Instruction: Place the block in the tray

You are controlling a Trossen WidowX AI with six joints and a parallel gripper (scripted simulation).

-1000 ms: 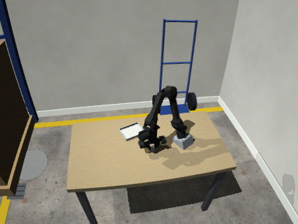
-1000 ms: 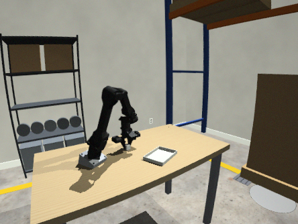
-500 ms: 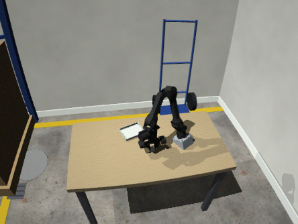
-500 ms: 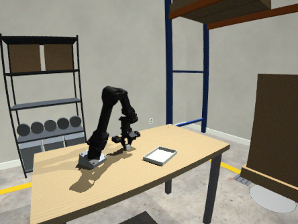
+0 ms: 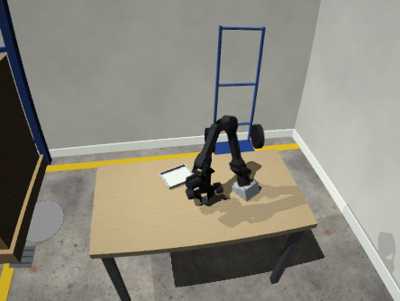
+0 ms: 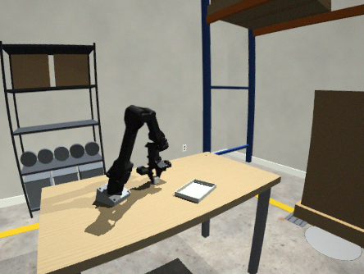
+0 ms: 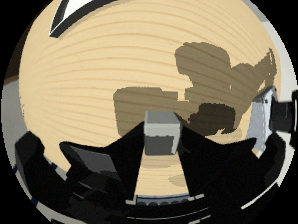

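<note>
Now: the white tray 15 cm ahead of my hand, 18 cm to the right of it and 3 cm below it. Also, from my hand: small grey block (2 cm below).
</note>
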